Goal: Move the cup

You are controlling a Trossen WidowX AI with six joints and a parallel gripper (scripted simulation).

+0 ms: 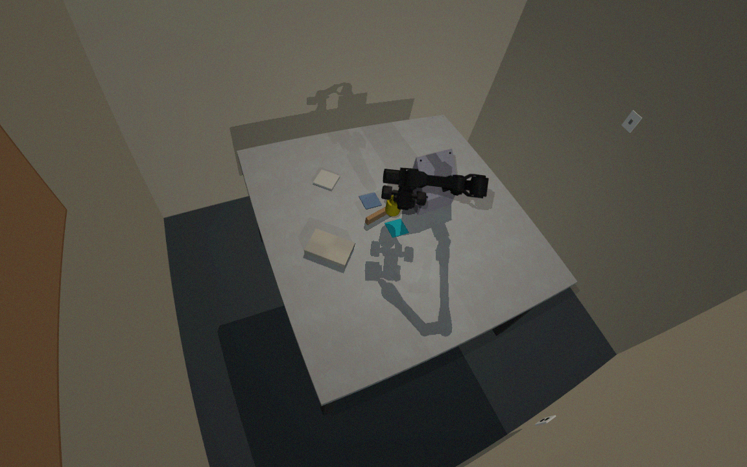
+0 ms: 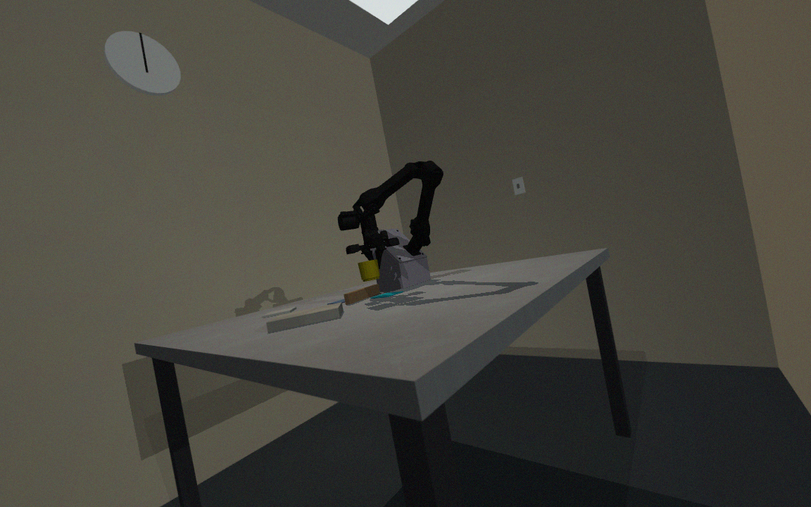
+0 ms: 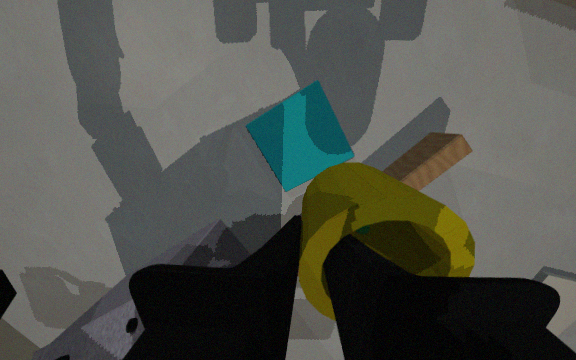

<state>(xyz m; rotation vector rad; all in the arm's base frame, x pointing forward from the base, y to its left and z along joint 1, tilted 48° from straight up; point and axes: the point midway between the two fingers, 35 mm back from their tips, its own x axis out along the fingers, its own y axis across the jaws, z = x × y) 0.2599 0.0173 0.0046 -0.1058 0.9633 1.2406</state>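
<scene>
The teal pad is 10 cm below my gripper tip, 4 cm to the left of it and 2 cm ahead of it. The rest, counted from my gripper tip: wooden bar 9 cm below, 6 cm to the right, 4 cm ahead; green marble 3 cm to the right, 2 cm below, 2 cm ahead; yellow cup 2 cm to the right, 2 cm ahead.
</scene>
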